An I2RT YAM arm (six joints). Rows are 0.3 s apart.
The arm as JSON. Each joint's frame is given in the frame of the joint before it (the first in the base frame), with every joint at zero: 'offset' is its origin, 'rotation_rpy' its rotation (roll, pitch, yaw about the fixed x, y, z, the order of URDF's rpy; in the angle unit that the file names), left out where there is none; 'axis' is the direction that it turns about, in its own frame. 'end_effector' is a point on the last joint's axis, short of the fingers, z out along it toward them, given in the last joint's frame.
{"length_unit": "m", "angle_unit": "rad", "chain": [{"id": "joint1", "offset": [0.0, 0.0, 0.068], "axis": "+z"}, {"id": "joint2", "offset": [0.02, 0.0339, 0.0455], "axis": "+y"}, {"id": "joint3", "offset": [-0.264, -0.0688, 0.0], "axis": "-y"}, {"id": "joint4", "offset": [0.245, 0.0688, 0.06], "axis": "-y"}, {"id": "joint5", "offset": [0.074, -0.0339, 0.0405], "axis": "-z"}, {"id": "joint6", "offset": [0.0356, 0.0, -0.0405], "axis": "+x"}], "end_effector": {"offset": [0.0, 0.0, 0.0], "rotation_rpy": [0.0, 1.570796, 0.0]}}
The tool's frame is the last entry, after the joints.
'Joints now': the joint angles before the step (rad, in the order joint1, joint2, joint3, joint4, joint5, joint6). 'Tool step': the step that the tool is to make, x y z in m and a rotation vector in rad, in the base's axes. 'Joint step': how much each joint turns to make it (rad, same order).
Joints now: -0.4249, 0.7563, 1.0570, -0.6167, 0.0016, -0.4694
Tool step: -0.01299, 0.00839, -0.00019, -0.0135, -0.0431, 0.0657
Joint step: 0.0000, -0.0659, -0.0277, 0.0062, -0.0645, -0.0138
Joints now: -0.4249, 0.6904, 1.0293, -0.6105, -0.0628, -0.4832
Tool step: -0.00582, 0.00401, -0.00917, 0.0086, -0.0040, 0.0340
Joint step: 0.0000, -0.0431, -0.0444, 0.0015, -0.0353, 0.0000
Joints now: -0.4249, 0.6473, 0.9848, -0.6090, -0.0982, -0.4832
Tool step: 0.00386, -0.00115, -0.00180, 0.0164, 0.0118, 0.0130
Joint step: 0.0000, 0.0153, 0.0000, -0.0015, -0.0153, 0.0061
